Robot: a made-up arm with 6 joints.
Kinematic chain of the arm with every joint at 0, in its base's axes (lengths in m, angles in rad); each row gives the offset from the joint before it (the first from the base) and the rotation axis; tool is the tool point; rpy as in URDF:
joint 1: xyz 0 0 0.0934 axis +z
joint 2: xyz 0 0 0 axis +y
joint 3: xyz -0.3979 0 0.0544 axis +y
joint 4: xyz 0.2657 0 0.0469 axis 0.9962 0 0.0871
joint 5: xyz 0 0 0 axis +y
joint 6: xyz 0.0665 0 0.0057 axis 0.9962 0 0.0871
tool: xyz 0 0 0 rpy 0 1.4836 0
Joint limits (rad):
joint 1: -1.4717..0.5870
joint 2: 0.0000..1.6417
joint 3: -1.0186..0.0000
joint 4: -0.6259..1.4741
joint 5: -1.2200..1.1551
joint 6: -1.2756..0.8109
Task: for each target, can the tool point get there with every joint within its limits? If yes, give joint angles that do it. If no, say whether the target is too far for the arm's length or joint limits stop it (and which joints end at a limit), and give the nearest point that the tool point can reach.
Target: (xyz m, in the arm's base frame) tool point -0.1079 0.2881 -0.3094
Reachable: no: joint limits stop it (at a limit: joint 2, joint 3, joint 5) | nearest point -0.0351 0.0938 0.1362 | short by 0.492 m
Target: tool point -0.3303 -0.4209 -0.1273
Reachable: no: joint limits stop it (at a limit: joint 1, joint 2) | nearest point -0.0220 -0.2275 0.2000 | short by 0.489 m
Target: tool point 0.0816 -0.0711 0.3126
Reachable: yes | joints -0.7659 0.9064 -0.3698 0.9849 0.0949 -0.6929
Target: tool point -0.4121 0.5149 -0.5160
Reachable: no: too far | nearest point -0.0626 0.0782 0.1362 | short by 0.859 m
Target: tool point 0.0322 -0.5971 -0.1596
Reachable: no: joint limits stop it (at a limit: joint 1, joint 2) | nearest point 0.0257 -0.2911 0.2233 | short by 0.490 m
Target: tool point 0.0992 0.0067 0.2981
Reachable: yes | joints -0.1520 1.0043 -0.4556 0.4141 0.9351 -0.1470
